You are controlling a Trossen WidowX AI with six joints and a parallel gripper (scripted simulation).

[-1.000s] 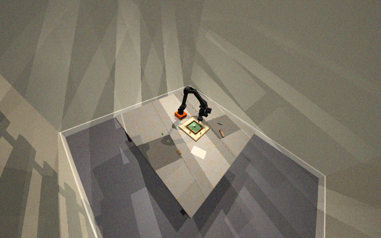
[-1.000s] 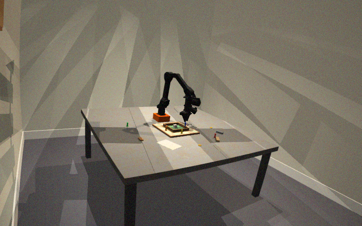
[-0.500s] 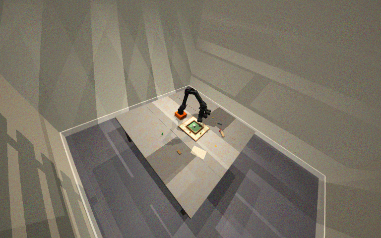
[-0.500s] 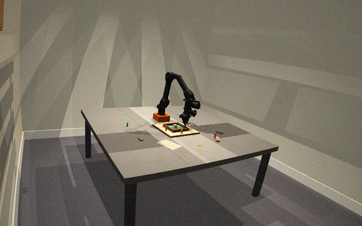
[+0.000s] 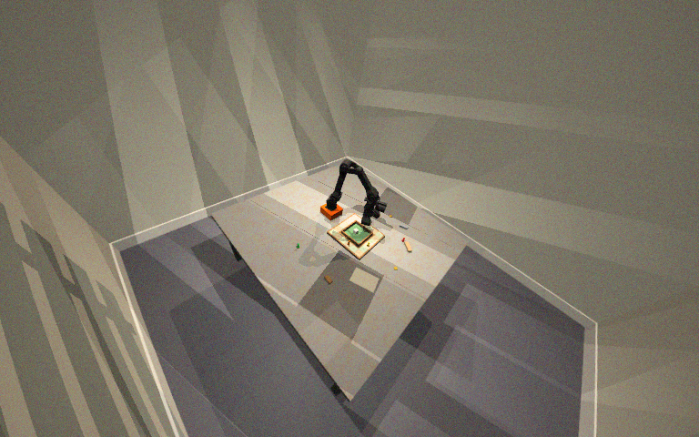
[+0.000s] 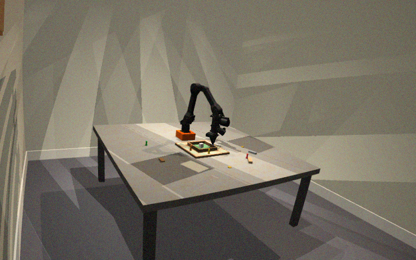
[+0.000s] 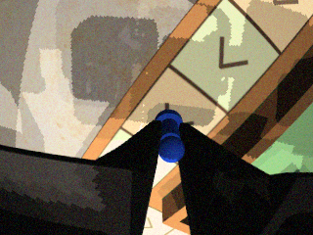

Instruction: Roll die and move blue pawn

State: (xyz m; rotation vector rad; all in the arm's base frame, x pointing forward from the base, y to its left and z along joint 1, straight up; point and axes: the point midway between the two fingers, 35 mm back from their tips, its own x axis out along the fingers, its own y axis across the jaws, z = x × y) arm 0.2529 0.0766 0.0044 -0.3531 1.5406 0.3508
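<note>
My gripper tip is 110 mm to the left of the white die. Also, from my gripper tip: blue pawn (10 mm above); green tray (120 mm to the right, 10 mm below, 10 mm ahead); yellow pawn (150 mm to the right, 130 mm ahead, 10 mm above).
</note>
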